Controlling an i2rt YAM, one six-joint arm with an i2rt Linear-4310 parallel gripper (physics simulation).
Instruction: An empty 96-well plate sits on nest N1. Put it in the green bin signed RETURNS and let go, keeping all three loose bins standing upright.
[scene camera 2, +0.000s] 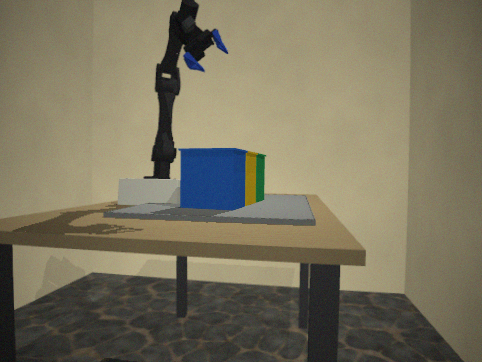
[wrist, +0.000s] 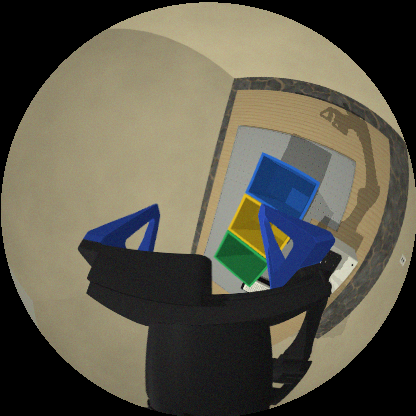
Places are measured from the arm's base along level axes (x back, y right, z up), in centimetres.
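Pixels of known places: gripper, fingertip midpoint: (scene camera 2: 216, 61) (wrist: 208, 209); arm's base, link origin: (scene camera 2: 161, 181).
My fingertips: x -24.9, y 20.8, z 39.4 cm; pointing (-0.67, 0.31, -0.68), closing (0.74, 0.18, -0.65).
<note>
For each thing: its top centre in the pictures, then the offset to it from my fingertips. Level surfaces: height alone.
- green bin, top centre: (wrist: 239, 260) (scene camera 2: 239, 154) dx -5.8, dy -23.4, dz -28.4 cm
- yellow bin, top centre: (wrist: 259, 228) (scene camera 2: 228, 152) dx -3.0, dy -10.4, dz -28.4 cm
- blue bin, top centre: (wrist: 280, 186) (scene camera 2: 214, 149) dx -0.2, dy +2.6, dz -28.4 cm
- grey perforated board, surface height: dz -46.3 cm
- wooden table, surface height: dz -47.6 cm
My gripper (scene camera 2: 216, 62) (wrist: 208, 209) is open and empty, high above the table. A small part of a white, dotted plate (wrist: 254, 286) shows in the wrist view, just beyond the green bin and partly hidden behind my gripper; its nest label cannot be read. The plate does not show in the scene view. The green bin (scene camera 2: 260, 177) (wrist: 240, 257) stands upright at the end of the bin row, and its sign cannot be read. The yellow bin (scene camera 2: 251, 179) (wrist: 245, 220) stands upright in the middle. The blue bin (scene camera 2: 212, 177) (wrist: 280, 182) stands upright at the other end.
The bins stand in a close row on the grey perforated board (scene camera 2: 290, 212) (wrist: 235, 165), which lies on the wooden table (scene camera 2: 340, 242) (wrist: 280, 107). The white base block (scene camera 2: 145, 191) under the arm is beside the bins. The arm's shadow falls across the table.
</note>
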